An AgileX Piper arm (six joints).
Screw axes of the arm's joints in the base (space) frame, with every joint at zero. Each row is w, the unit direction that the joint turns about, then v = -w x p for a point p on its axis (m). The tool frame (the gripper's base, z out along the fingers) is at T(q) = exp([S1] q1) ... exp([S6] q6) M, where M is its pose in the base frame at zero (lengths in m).
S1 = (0, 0, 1, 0, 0, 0)
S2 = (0, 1, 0, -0.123, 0, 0)
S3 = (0, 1, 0, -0.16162, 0, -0.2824)
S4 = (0.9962, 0, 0.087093, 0, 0.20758, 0)
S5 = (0, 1, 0, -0.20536, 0, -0.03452)
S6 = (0.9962, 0, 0.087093, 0, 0.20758, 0)
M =
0.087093 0 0.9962 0.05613
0 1 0 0
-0.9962 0 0.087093 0.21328
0 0 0 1
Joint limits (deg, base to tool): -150..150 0..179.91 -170..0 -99.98..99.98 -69.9..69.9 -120..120
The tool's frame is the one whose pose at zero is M.
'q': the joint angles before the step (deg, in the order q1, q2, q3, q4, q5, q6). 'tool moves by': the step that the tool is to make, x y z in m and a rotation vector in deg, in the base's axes. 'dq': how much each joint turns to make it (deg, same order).
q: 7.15 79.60 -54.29 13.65 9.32 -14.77
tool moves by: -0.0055 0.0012 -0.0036 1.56 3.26 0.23
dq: -0.01 -0.60 0.47 2.09 3.29 -0.34
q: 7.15 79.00 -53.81 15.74 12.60 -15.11
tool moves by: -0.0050 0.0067 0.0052 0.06 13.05 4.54
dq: 0.01 0.95 -5.76 -0.12 18.39 0.37
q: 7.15 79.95 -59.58 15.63 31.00 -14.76
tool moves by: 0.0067 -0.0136 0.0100 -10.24 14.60 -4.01
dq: 0.00 4.27 -10.14 -17.01 20.84 12.59
